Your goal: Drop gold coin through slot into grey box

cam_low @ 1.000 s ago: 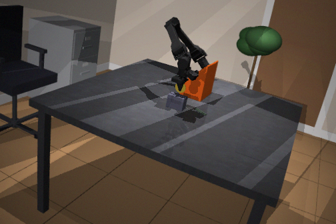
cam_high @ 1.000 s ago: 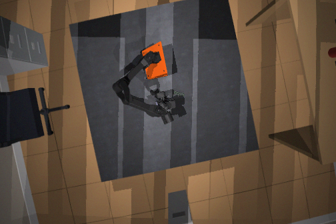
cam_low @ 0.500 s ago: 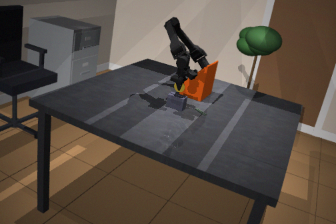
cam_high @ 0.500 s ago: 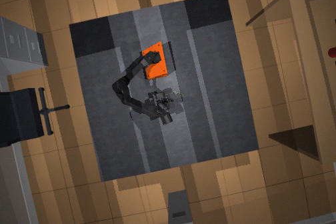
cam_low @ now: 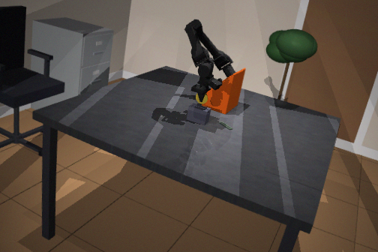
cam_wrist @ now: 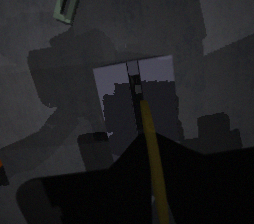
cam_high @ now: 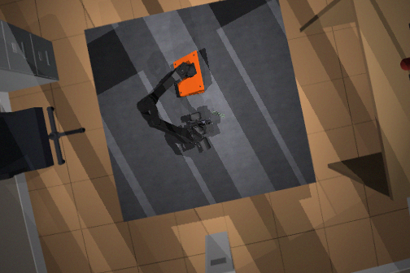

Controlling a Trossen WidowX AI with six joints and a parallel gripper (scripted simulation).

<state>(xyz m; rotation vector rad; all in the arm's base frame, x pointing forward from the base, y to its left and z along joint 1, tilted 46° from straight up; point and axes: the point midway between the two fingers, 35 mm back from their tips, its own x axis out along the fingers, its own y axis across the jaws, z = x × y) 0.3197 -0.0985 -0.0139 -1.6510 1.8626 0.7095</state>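
Right now the gold coin is 20 mm above my gripper tip.
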